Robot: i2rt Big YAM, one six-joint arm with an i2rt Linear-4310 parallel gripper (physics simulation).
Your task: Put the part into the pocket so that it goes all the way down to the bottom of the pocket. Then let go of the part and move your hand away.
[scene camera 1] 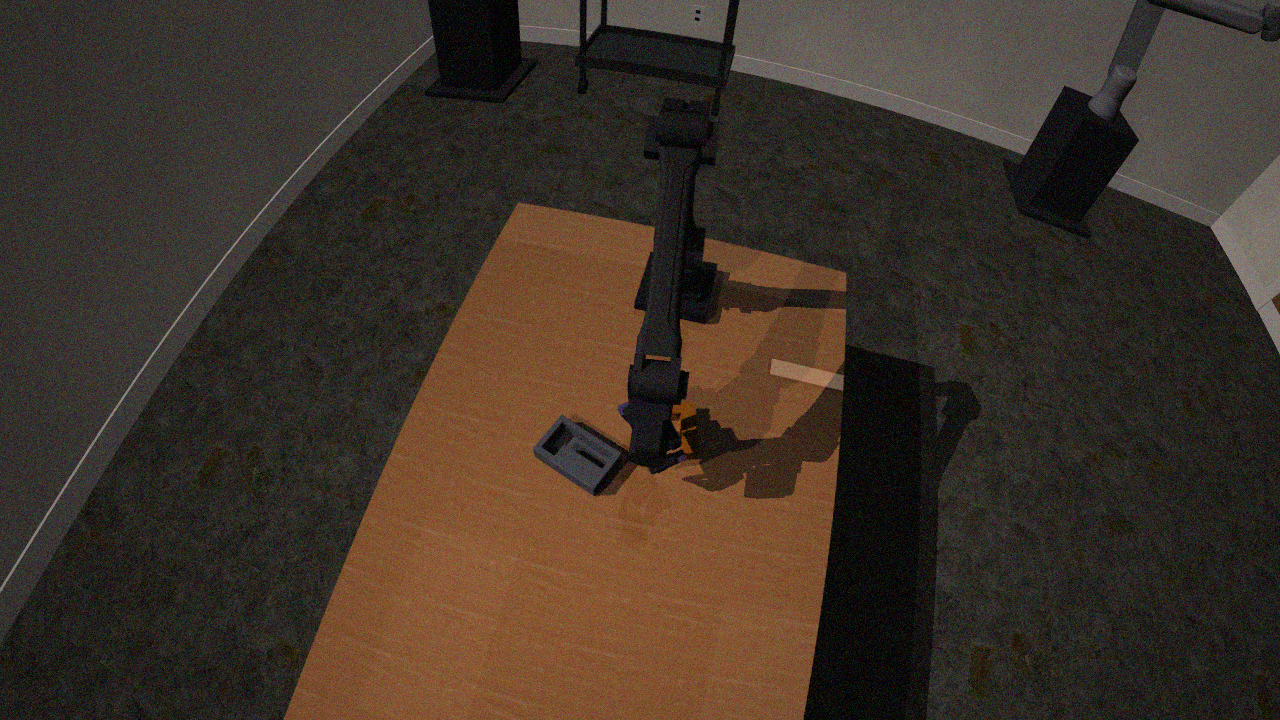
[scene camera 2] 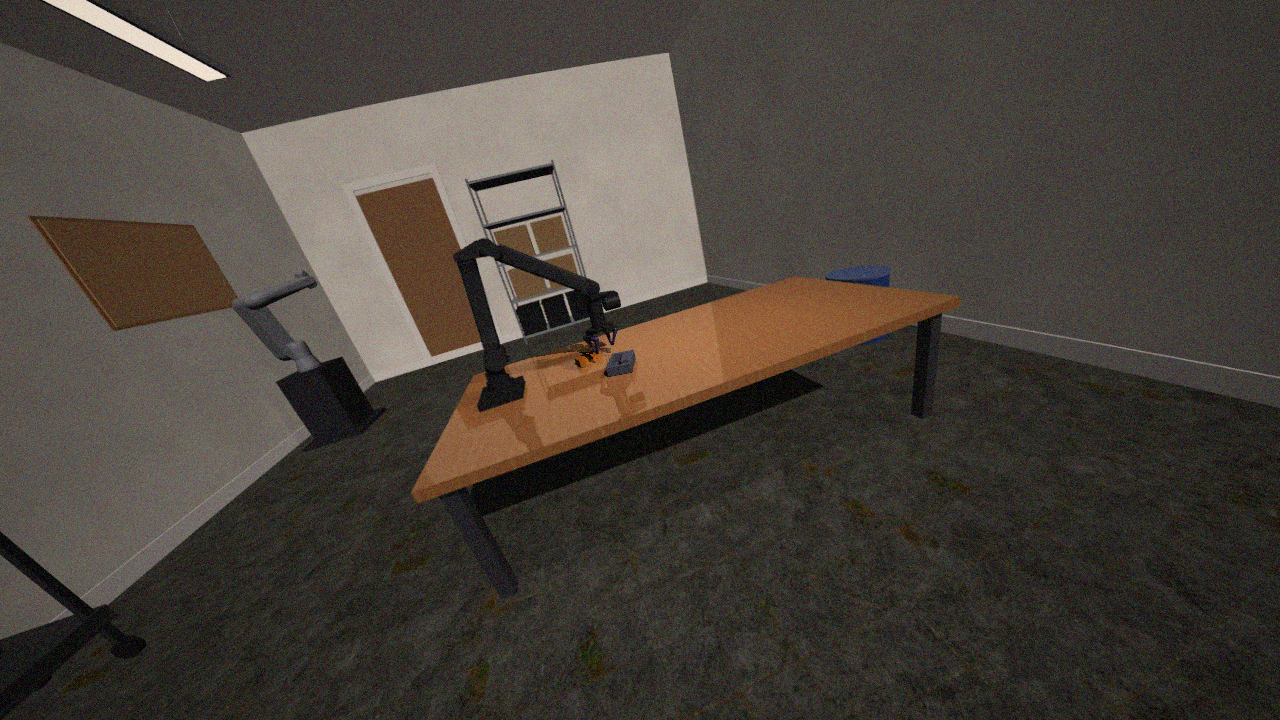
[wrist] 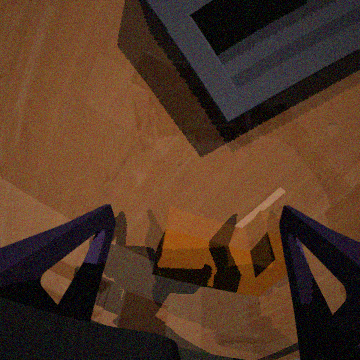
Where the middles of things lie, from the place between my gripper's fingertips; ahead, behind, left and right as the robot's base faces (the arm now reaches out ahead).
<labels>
Now: hand 7 cm past the orange L-shaped part [wrist: 179,256], 5 cm to the right of it and 3 cm above it. From my hand the other things lie so: pocket [scene camera 1: 575,453] (13 cm to the right, 4 cm ahead, 3 cm below).
</labels>
